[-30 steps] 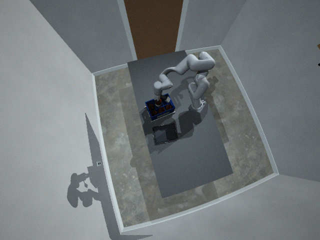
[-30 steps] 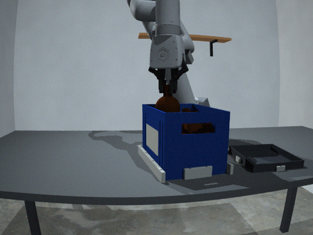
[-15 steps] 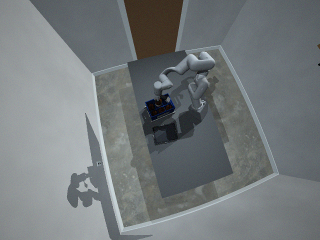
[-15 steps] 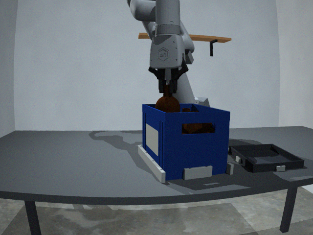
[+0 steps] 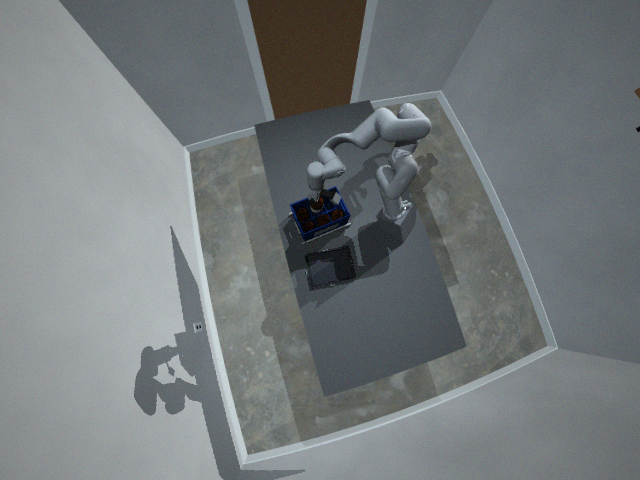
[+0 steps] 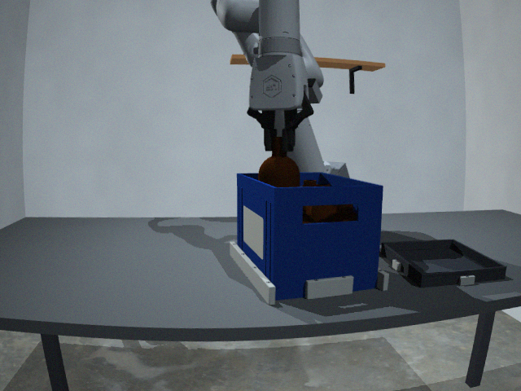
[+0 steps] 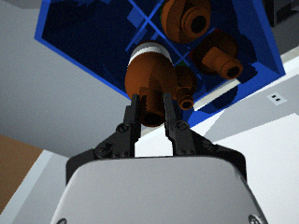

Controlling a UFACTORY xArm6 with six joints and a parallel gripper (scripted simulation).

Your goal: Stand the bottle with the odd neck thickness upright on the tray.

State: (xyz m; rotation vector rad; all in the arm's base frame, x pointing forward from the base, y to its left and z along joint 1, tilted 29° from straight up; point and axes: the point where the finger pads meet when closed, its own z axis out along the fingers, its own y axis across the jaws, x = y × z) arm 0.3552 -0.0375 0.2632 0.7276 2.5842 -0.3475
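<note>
My gripper is now 70 mm above the bottle. Also, from my hand: blue crate 10 mm behind, 40 mm to the left, 160 mm below; dark tray 10 mm ahead, 330 mm to the left, 230 mm below.
</note>
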